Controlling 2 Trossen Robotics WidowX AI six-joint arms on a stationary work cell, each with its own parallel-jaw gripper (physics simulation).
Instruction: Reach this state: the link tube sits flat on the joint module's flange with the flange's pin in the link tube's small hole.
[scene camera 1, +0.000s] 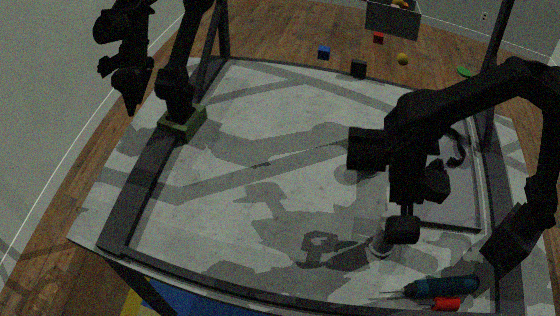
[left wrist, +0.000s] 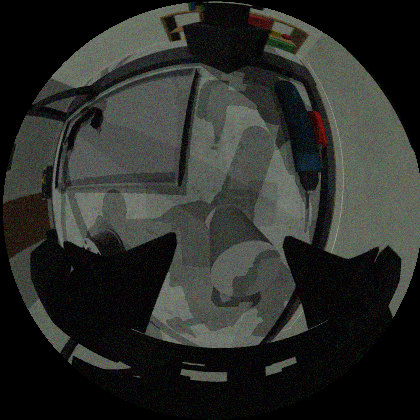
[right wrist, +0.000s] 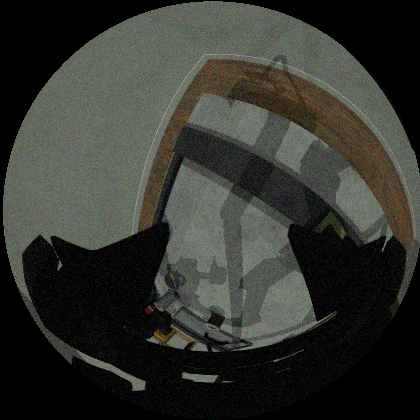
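Seen in the pictures: left gripper, fingertip midpoint: (left wrist: 232, 241) (right wrist: 162, 307); right gripper, fingertip midpoint: (scene camera 1: 135, 109) (right wrist: 231, 229); left arm's base, link origin: (scene camera 1: 523, 227); right arm's base, link origin: (scene camera 1: 180, 114).
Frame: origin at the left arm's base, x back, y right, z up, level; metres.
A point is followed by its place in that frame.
Observation:
The link tube (scene camera 1: 381, 244) {y -0.261, x -0.229, z -0.064 m} (left wrist: 232, 227) {y -0.217, x -0.227, z -0.033 m} is a grey cylinder with a pale end, low in scene camera 1 beside the left gripper. In the left wrist view it shows between the two fingers, with a gap on each side. My left gripper (scene camera 1: 401, 230) {y -0.222, x -0.233, z -0.026 m} (left wrist: 232, 241) {y -0.222, x -0.233, z -0.026 m} is open and holds nothing. The joint module (left wrist: 109, 240) {y -0.121, x -0.391, z -0.091 m}, a dark round body with a pale flange, shows beside the left finger in the left wrist view, partly covered; in scene camera 1 the left arm mostly hides it. The tube and module are apart. My right gripper (scene camera 1: 132, 107) {y -0.543, x -0.682, z 0.098 m} (right wrist: 231, 229) {y -0.543, x -0.682, z 0.098 m} is open and empty, high at the left.
A shallow tray (scene camera 1: 450, 228) {y -0.067, x -0.150, z -0.114 m} (left wrist: 184, 130) {y -0.102, x -0.189, z -0.106 m} with a black curved piece (scene camera 1: 461, 150) {y 0.155, x -0.283, z -0.100 m} (left wrist: 95, 119) {y 0.092, x -0.274, z -0.098 m} lies behind the left gripper. A blue-handled screwdriver (scene camera 1: 445, 286) {y -0.212, x -0.056, z -0.076 m} (left wrist: 298, 130) {y -0.206, x -0.080, z -0.081 m} and a red one (scene camera 1: 446, 303) {y -0.233, x -0.026, z -0.082 m} (left wrist: 318, 128) {y -0.225, x -0.035, z -0.083 m} lie near the front right edge. A green block (scene camera 1: 197, 122) {y -0.382, x -0.759, z -0.090 m} sits at the left.

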